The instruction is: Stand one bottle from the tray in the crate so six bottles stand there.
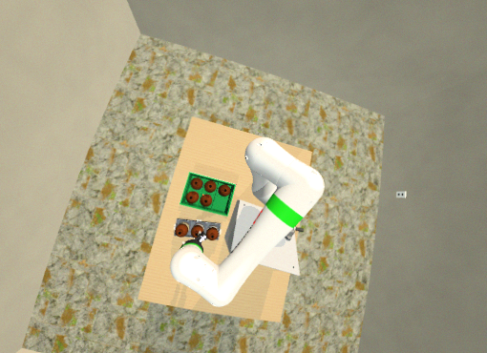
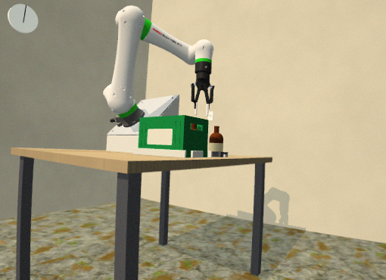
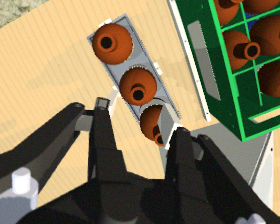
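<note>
Now: the brown bottle 17 cm below my hand. From my hand the other things lie so: grey tray 24 cm below; green crate 23 cm to the right, 17 cm below.
</note>
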